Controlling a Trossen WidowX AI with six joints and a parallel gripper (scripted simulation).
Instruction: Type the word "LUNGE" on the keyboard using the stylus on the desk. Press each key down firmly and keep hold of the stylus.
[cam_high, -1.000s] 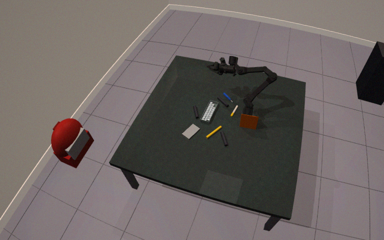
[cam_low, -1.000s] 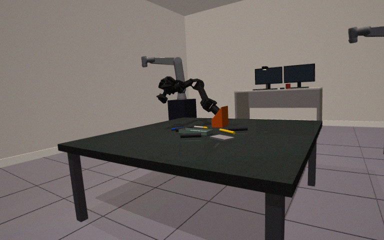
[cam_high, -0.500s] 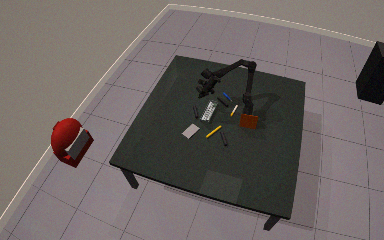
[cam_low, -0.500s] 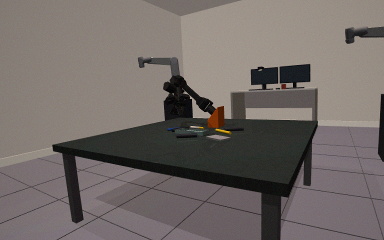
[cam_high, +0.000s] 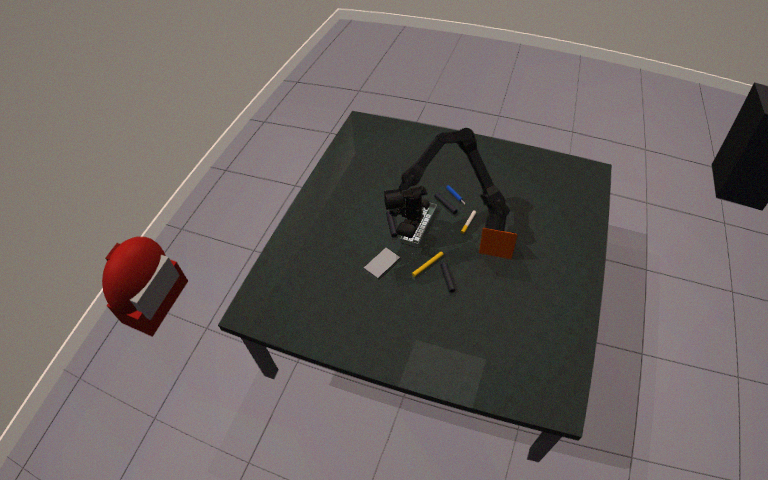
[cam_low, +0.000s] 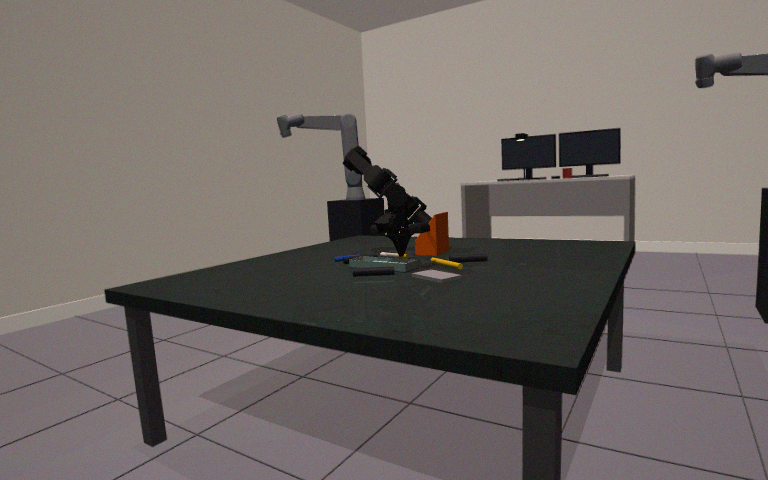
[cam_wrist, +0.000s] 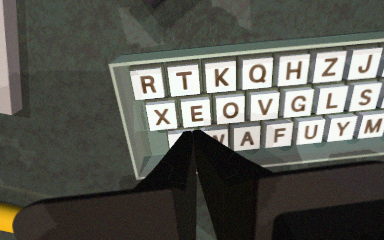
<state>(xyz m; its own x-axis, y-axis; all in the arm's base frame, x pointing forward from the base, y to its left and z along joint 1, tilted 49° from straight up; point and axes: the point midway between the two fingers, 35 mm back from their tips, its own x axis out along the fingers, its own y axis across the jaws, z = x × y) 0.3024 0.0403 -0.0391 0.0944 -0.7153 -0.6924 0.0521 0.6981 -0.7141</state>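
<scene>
The L key is 90 mm to the right of my gripper tip and 30 mm below it. The rest, counted from my gripper tip: white marker 180 mm behind, 130 mm to the right, 30 mm below; then yellow marker 100 mm to the left, 90 mm behind, 30 mm below; then grey pad 150 mm to the left, 70 mm ahead, 40 mm below.
</scene>
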